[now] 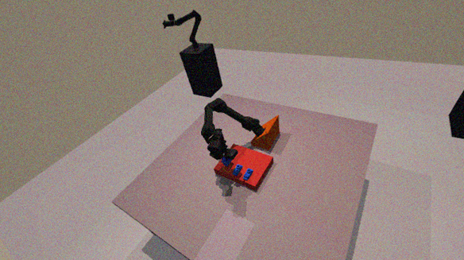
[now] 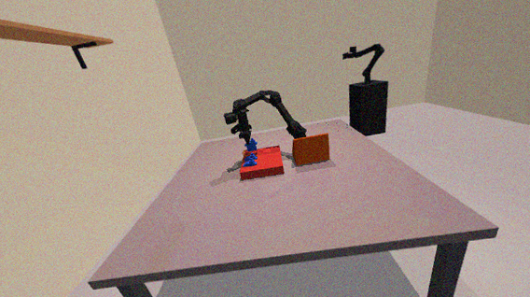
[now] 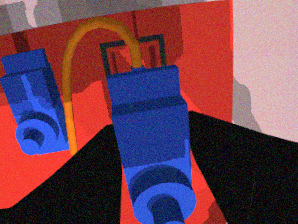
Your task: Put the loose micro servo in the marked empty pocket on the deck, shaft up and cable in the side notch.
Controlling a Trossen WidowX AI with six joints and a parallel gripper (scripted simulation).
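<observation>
Now: the red deck 110 mm behind my gripper tip, 80 mm to the left of it and 100 mm below it.
</observation>
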